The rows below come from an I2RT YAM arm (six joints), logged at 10 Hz.
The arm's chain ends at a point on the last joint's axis. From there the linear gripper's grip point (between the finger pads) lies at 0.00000 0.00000 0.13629 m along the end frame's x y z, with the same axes.
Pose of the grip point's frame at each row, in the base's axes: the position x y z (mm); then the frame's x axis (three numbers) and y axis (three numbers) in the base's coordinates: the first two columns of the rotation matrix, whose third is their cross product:
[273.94 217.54 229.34 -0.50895 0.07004 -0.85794 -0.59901 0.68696 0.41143]
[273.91 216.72 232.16 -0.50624 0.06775 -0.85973 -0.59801 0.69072 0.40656]
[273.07 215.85 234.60 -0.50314 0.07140 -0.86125 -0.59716 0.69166 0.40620]
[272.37 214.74 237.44 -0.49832 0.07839 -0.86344 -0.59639 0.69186 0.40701]
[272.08 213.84 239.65 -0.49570 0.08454 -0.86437 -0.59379 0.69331 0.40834]
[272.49 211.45 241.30 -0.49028 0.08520 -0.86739 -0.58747 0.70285 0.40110]
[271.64 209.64 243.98 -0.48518 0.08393 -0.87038 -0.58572 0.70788 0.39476]
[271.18 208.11 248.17 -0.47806 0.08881 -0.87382 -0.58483 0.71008 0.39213]
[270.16 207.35 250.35 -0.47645 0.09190 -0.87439 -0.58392 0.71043 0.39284]
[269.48 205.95 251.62 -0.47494 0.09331 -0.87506 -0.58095 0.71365 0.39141]
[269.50 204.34 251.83 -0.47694 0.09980 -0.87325 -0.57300 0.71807 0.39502]
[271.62 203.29 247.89 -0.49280 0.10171 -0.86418 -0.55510 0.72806 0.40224]
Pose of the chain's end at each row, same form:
[189.69 118.96 271.27 -0.50895 0.07004 -0.85794 -0.59901 0.68696 0.41143]
[189.22 118.60 274.29 -0.50624 0.06775 -0.85973 -0.59801 0.69072 0.40656]
[187.93 117.90 276.22 -0.50314 0.07140 -0.86125 -0.59716 0.69166 0.40620]
[186.60 116.92 278.06 -0.49832 0.07839 -0.86344 -0.59639 0.69186 0.40701]
[185.70 116.30 279.65 -0.49570 0.08454 -0.86437 -0.59379 0.69331 0.40834]
[184.74 115.20 281.44 -0.49028 0.08520 -0.86739 -0.58747 0.70285 0.40110]
[183.15 114.06 284.09 -0.48518 0.08393 -0.87038 -0.58572 0.70788 0.39476]
[181.87 112.91 287.36 -0.47806 0.08881 -0.87382 -0.58483 0.71008 0.39213]
[180.58 112.25 289.17 -0.47645 0.09190 -0.87439 -0.58392 0.71043 0.39284]
[179.39 111.33 290.43 -0.47494 0.09331 -0.87506 -0.58095 0.71365 0.39141]
[178.67 110.47 290.71 -0.47694 0.09980 -0.87325 -0.57300 0.71807 0.39502]
[180.29 110.89 289.09 -0.49280 0.10171 -0.86418 -0.55510 0.72806 0.40224]

